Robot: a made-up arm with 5 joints. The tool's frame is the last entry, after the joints.
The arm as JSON. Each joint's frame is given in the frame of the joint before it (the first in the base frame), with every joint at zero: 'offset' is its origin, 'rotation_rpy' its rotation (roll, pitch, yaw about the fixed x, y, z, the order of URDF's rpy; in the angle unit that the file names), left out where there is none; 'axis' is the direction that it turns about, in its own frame. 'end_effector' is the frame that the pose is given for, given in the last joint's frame.
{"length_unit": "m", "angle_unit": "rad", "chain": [
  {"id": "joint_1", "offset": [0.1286, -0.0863, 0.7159], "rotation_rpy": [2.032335, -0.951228, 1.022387], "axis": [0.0, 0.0, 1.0]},
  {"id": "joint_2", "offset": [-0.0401, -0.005, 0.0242], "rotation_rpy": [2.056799, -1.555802, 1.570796], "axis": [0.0, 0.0, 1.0]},
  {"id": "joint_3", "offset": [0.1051, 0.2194, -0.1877], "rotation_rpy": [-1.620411, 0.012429, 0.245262], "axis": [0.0, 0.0, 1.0]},
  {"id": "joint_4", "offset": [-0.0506, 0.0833, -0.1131], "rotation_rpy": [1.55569, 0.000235, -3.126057], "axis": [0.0, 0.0, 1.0]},
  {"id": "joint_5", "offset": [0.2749, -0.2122, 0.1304], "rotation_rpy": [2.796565, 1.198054, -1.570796], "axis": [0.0, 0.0, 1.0]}
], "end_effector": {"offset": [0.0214, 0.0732, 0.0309], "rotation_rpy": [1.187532, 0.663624, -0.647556]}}
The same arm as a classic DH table. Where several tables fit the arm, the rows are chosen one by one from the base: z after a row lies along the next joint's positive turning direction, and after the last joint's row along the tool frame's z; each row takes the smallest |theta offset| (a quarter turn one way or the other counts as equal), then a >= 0, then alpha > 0; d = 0 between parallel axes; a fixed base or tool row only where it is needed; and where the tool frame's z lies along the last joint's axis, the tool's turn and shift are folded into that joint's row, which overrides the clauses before.
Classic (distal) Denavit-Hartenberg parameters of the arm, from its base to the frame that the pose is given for. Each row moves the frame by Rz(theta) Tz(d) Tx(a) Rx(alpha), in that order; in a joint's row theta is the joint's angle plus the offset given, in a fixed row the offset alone. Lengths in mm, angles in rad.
base (fixed): a -64.2; alpha 1.8324; d 753.6; theta_offset 1.4071
joint_1: a -14.3; alpha -1.5778; d 169.8; theta_offset -0.0824
joint_2: a 155.3; alpha -1.6204; d -216.2; theta_offset -1.3382
joint_3: a -49.3; alpha -1.5557; d 73.1; theta_offset 0.0280
joint_4: a -180.1; alpha 1.9206; d 106.2; theta_offset 0.3681
joint_5: a 9.1; alpha -1.2718; d -261.8; theta_offset 1.2982
tool (fixed): a 0.0; alpha 0.0000; d -79.2; theta_offset 2.4411

